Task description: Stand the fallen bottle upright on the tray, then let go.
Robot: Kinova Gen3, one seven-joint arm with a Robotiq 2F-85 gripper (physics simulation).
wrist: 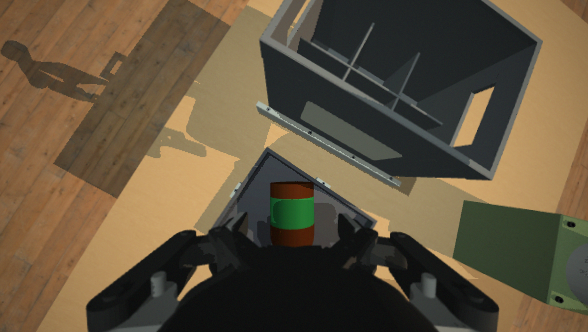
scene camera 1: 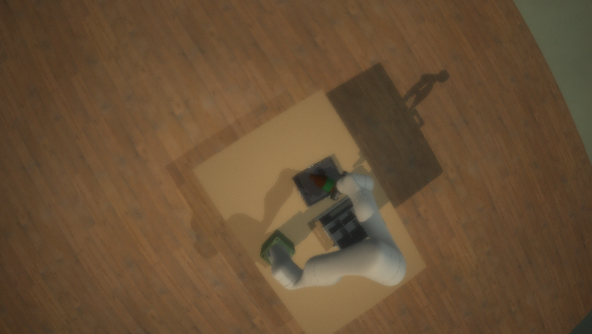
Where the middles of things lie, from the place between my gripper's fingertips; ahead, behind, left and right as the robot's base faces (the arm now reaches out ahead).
My gripper is now 120 mm above the bottle [wrist: 291, 203], 30 mm past it and 20 mm to the right of it. The rest, counted from my hand: light strip [wrist: 262, 108] (150 mm below, 130 mm to the right, 10 mm behind).
